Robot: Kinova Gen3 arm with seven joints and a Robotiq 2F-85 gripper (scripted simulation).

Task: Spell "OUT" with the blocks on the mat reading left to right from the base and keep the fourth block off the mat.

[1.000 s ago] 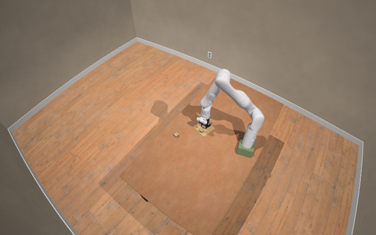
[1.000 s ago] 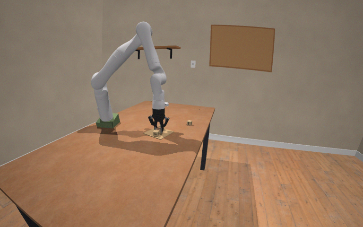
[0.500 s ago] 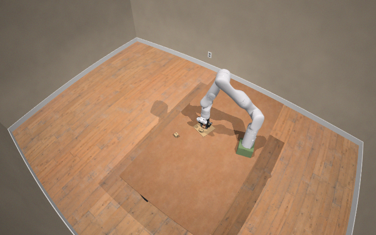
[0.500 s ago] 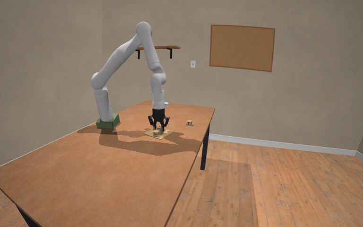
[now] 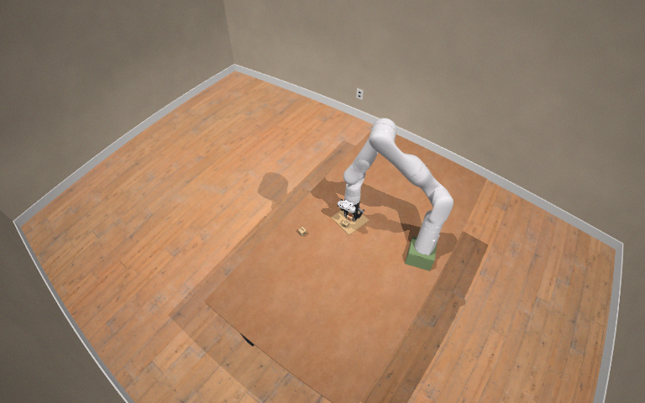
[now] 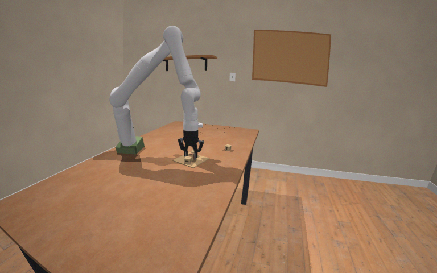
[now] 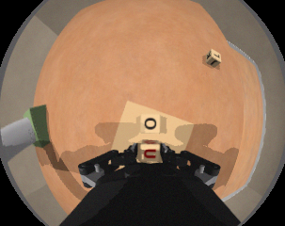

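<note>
Right now my hand is 20 mm above the tan mat. The rest, counted from my hand: letter block 10 mm behind, 50 mm to the left, 10 mm below.
</note>
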